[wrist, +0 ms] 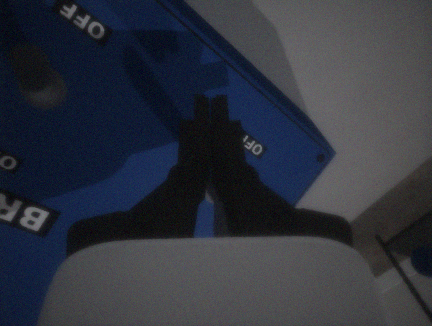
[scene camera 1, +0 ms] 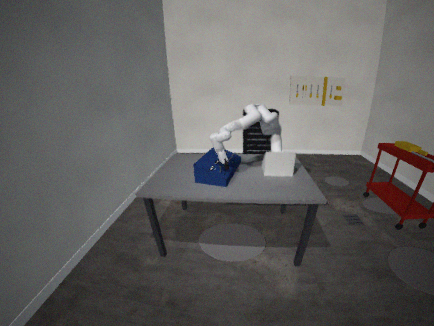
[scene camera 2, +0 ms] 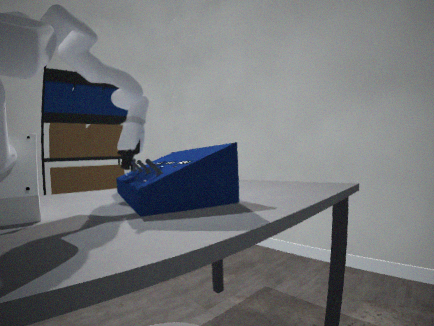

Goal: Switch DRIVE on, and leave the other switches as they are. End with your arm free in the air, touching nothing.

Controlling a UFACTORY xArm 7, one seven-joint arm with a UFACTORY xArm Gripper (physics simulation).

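Frame: origin at the arm's base, x down, y ahead, z right, level; metres.
Seen in the pictures: gripper, fingertip midpoint: [wrist: 209, 114] [scene camera 1: 227, 168] [scene camera 2: 124, 169]; arm's base, link origin: [scene camera 1: 277, 156].
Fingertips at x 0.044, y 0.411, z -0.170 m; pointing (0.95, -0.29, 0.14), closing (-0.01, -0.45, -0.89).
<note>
Pixels of each thing's top centre, then the offset from my fingertips to it. "spot": a spot on its surface instead. Level surfaces: height alone.
- grey table, surface height: dx +0.098 m
- lever, top centre: [wrist: 9, 95] dx -0.029, dy +0.015, dz +0.078 m
- OFF label, surface spot: [wrist: 82, 22] spot: dx +0.025, dy -0.005, dz +0.074 m
- cut-off label starting BR, surface spot: [wrist: 27, 216] spot: dx -0.015, dy +0.102, dz +0.068 m
A blue sloped switch box [scene camera 1: 210, 176] [scene camera 2: 200, 185] [wrist: 292, 162] stands on the grey table [scene camera 1: 235, 195] [scene camera 2: 300, 197]. Dark levers [scene camera 2: 153, 168] stick up from its sloped face. One lever [wrist: 44, 84] shows at the upper left in the wrist view, near an OFF label [wrist: 82, 22]. Another OFF label [wrist: 254, 146] is partly covered by the right finger. A cut-off label starting BR [wrist: 27, 216] is at the left. My gripper [scene camera 1: 226, 166] [scene camera 2: 128, 167] [wrist: 209, 114] is shut and empty, low over the box's lower end. The word DRIVE and any finger contact cannot be made out.
A white box [scene camera 1: 279, 165] [scene camera 2: 22, 175] stands on the table by the arm's base. A dark shelf rack [scene camera 1: 246, 132] [scene camera 2: 82, 119] stands behind. A red cart [scene camera 1: 392, 199] is at the right, and a tool panel [scene camera 1: 300, 80] hangs on the back wall.
</note>
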